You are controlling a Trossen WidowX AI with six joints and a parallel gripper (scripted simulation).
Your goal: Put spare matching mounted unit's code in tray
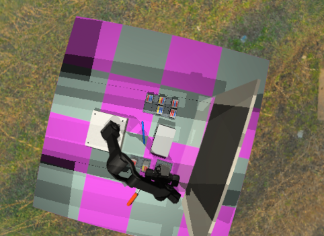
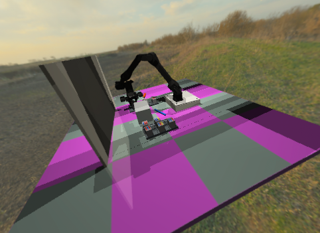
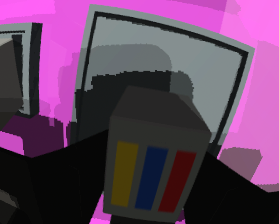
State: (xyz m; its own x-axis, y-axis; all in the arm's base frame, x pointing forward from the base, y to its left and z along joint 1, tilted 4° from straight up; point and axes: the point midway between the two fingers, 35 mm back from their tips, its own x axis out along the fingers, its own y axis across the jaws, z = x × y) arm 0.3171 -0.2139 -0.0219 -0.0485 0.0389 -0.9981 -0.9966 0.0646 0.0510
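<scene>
Now: the grey spare block 20 mm above my gripper tip. From my gripper tip the other things lie so: dark tray (20 mm below); then blue pen (150 mm behind, 220 mm to the left, 20 mm below); then mounted unit (30 mm behind, 210 mm to the left, 30 mm above).
</scene>
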